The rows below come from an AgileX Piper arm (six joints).
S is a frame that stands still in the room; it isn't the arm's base.
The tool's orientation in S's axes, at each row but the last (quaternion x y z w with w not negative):
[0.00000, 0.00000, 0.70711, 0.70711]
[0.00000, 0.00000, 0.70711, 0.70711]
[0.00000, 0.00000, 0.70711, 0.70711]
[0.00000, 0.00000, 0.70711, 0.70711]
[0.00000, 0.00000, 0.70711, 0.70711]
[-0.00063, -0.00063, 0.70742, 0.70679]
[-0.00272, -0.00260, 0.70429, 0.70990]
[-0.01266, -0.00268, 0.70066, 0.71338]
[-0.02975, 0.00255, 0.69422, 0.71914]
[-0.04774, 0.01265, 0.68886, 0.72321]
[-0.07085, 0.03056, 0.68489, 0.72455]
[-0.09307, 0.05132, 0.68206, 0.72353]
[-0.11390, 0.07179, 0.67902, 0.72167]
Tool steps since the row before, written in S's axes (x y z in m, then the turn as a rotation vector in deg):
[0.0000, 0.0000, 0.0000, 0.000, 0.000, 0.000]
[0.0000, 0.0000, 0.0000, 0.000, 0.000, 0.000]
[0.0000, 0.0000, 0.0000, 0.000, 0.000, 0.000]
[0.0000, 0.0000, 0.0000, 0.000, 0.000, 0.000]
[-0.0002, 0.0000, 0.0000, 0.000, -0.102, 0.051]
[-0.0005, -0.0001, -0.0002, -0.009, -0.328, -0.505]
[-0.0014, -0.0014, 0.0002, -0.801, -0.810, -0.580]
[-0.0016, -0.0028, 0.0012, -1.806, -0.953, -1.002]
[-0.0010, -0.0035, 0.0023, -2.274, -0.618, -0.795]
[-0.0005, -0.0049, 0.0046, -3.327, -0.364, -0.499]
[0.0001, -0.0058, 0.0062, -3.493, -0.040, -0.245]
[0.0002, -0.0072, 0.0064, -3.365, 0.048, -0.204]
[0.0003, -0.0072, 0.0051, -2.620, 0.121, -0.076]
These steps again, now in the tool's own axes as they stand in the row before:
[0.0000, 0.0000, 0.0000, 0.000, 0.000, 0.000]
[0.0000, 0.0000, 0.0000, 0.000, 0.000, 0.000]
[0.0000, 0.0000, 0.0000, 0.000, 0.000, 0.000]
[0.0000, 0.0000, 0.0000, 0.000, 0.000, 0.000]
[0.0000, 0.0002, 0.0000, -0.102, 0.000, 0.051]
[-0.0001, 0.0005, -0.0002, -0.328, 0.010, -0.505]
[-0.0014, 0.0014, 0.0002, -0.816, 0.799, -0.574]
[-0.0028, 0.0015, 0.0012, -0.972, 1.810, -0.976]
[-0.0036, 0.0008, 0.0022, -0.663, 2.281, -0.737]
[-0.0053, 0.0000, 0.0042, -0.489, 3.328, -0.370]
[-0.0066, -0.0008, 0.0053, -0.214, 3.495, -0.064]
[-0.0083, -0.0010, 0.0048, -0.128, 3.369, -0.012]
[-0.0082, -0.0010, 0.0030, -0.041, 2.622, 0.092]

